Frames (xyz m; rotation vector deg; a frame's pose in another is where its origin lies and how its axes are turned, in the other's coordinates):
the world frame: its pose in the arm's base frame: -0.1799 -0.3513 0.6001 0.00 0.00 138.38
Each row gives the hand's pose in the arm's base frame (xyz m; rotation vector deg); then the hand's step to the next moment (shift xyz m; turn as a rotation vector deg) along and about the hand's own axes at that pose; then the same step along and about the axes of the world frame.
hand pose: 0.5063 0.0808 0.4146 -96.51 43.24 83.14
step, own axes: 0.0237 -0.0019 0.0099 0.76 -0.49 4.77
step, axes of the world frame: 0.0066 -0.0082 -0.0235 4.36 -1.94 -0.91
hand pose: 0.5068 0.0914 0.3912 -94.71 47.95 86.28
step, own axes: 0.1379 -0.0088 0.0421 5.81 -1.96 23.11
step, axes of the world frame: 0.0284 -0.0313 -0.1381 21.08 -9.19 -6.55
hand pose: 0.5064 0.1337 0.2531 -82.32 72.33 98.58
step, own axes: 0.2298 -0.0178 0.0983 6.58 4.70 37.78
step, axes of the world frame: 0.1074 0.0113 -0.2261 37.17 -8.96 -5.53
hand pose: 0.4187 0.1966 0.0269 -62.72 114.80 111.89
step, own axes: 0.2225 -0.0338 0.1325 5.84 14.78 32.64
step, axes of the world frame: 0.1684 0.1006 -0.1725 36.00 -2.70 3.85
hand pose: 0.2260 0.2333 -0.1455 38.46 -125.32 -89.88
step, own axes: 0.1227 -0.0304 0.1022 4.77 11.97 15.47
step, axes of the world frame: 0.1139 0.1000 -0.0587 19.03 0.22 6.57
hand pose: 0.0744 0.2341 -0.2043 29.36 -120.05 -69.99
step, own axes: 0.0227 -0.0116 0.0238 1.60 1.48 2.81
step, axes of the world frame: 0.0212 0.0255 -0.0109 3.32 0.97 0.84
